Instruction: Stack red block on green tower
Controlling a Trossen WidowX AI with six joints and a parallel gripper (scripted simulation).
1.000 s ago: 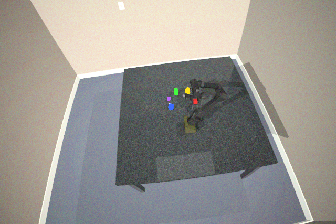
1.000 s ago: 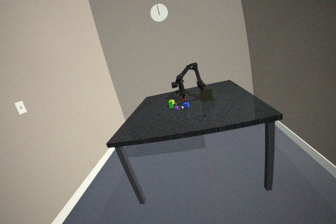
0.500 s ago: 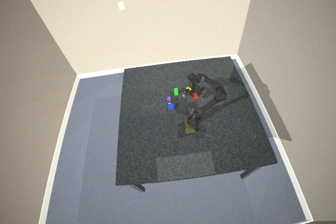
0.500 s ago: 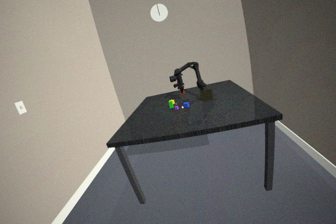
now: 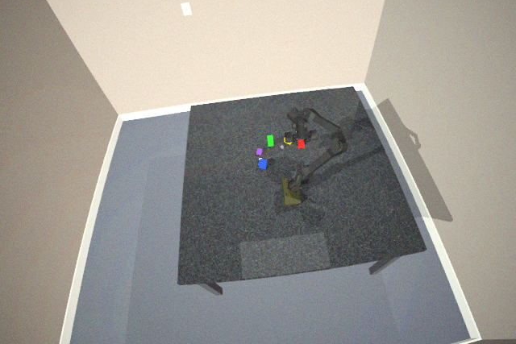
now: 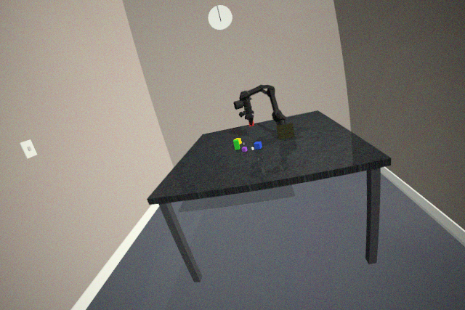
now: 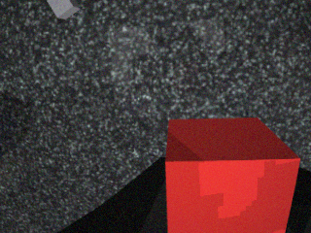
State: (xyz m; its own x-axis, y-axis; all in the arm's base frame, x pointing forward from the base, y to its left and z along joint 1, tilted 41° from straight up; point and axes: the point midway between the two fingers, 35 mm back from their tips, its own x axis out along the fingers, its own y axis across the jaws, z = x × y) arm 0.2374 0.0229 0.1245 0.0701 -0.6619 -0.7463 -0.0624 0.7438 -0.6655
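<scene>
The purple block lies 4 cm ahead of my gripper tip, 25 cm to the left of it and 11 cm below it. Also, from my gripper tip: yellow block 13 cm ahead, 6 cm to the left, 10 cm below; blue block 6 cm behind, 23 cm to the left, 10 cm below; red block 1 cm above.
</scene>
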